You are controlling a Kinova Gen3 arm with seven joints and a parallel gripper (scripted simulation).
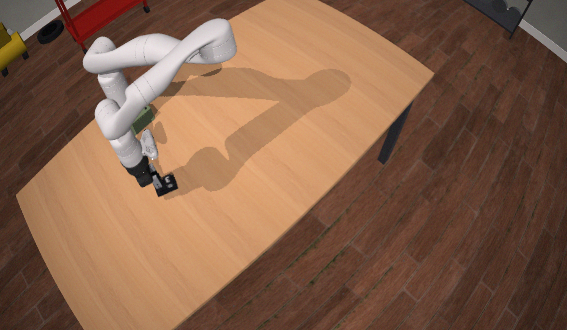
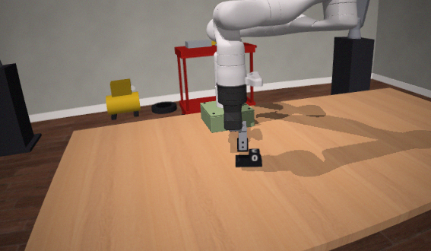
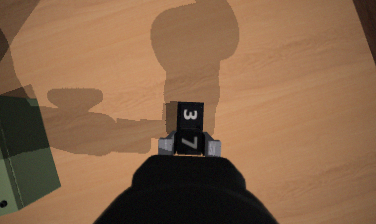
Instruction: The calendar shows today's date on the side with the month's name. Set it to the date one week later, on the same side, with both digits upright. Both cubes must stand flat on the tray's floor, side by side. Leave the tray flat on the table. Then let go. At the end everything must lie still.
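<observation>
Now: the black calendar tray 60 mm below my hand and 20 mm to the left of it.
</observation>
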